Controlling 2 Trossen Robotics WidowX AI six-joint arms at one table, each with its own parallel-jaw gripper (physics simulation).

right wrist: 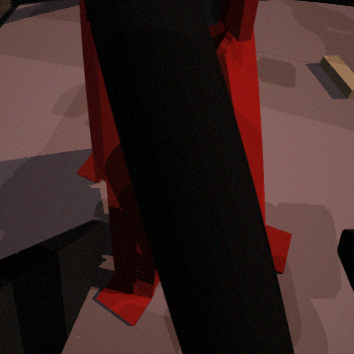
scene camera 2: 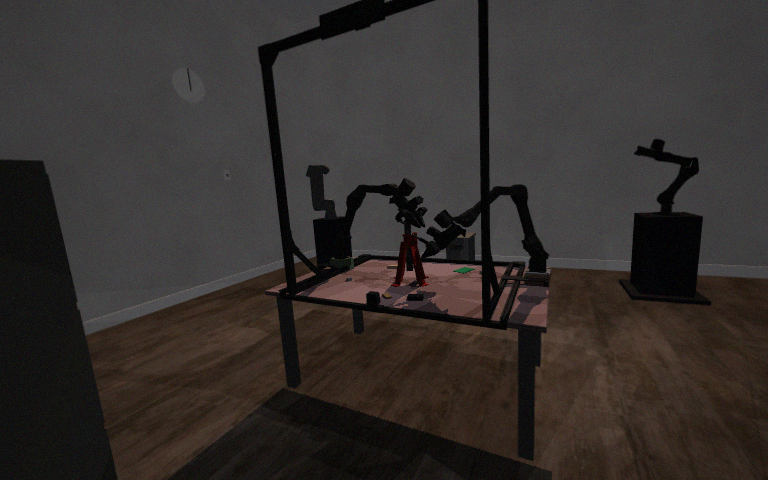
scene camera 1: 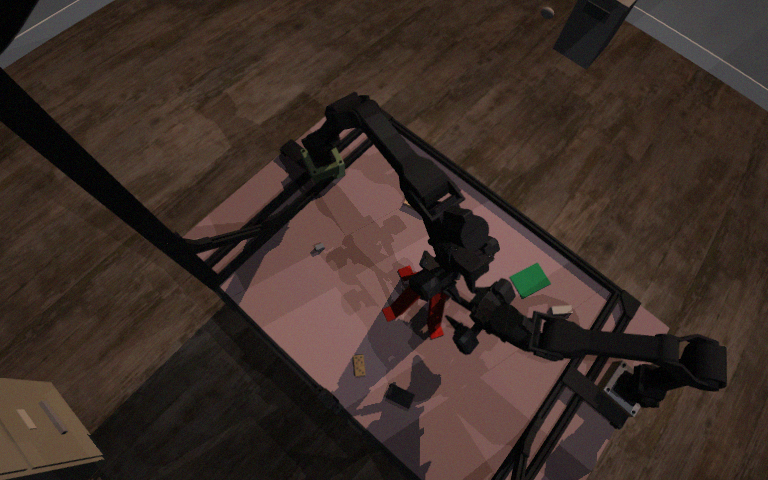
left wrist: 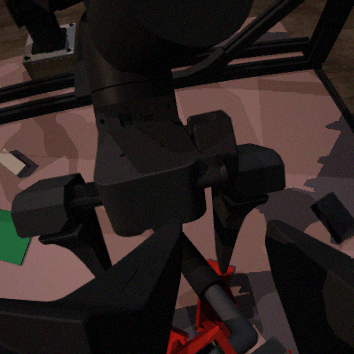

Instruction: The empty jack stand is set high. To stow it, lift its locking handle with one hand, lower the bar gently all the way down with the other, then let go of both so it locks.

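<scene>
The red jack stand stands upright in the middle of the table. Its dark bar rises from the top. My left gripper sits on top of the stand and is shut on the bar's upper end. The locking handle sticks out sideways towards my right arm. My right gripper is open, with a finger on each side of the handle and not closed on it. The handle fills the middle of the right wrist view.
A green flat card and a white block lie at the right. A tan block and a black block lie near the front edge. The black frame post rises from the table's front.
</scene>
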